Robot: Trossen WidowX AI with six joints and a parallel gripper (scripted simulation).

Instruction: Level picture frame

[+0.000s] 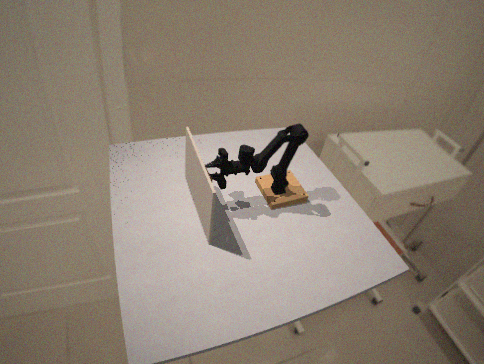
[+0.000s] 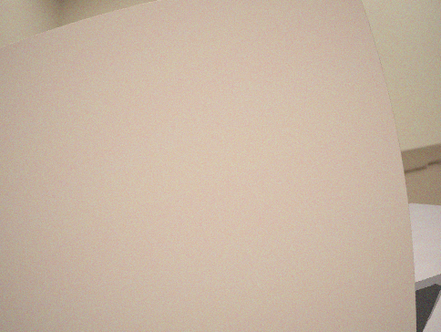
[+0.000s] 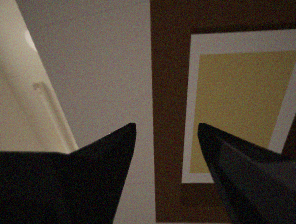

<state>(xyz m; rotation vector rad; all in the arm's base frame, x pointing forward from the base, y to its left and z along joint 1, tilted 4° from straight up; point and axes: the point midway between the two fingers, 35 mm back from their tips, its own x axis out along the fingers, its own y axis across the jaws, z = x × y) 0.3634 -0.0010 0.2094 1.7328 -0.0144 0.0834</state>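
The picture frame is 1 cm ahead of my gripper tip, 1 cm to the left of it and 5 cm below it. The rest, counted from my gripper tip: wall panel (2 cm ahead, 1 cm to the right, 7 cm below).
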